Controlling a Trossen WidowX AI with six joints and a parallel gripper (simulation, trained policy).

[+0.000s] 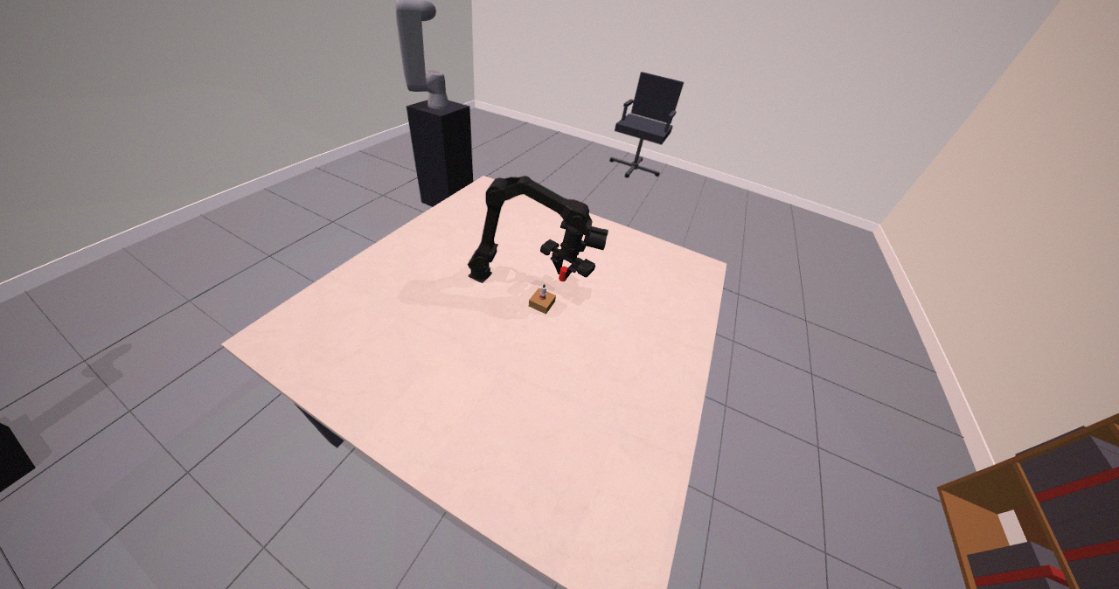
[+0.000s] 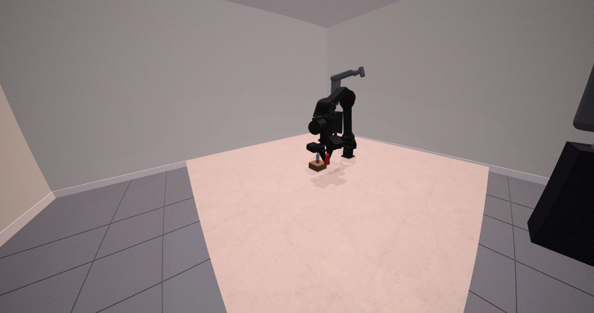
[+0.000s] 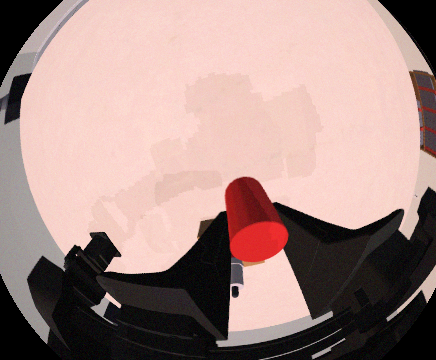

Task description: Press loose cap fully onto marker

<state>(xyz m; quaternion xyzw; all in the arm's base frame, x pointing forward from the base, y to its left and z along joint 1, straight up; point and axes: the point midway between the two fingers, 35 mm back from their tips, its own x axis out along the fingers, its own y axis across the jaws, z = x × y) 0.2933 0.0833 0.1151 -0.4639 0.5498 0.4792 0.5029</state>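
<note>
Now: the brown holder block 9 cm to the right of my gripper tip, 7 cm below it and 3 cm behind it. Also, from my gripper tip: red cap (1 cm above).
</note>
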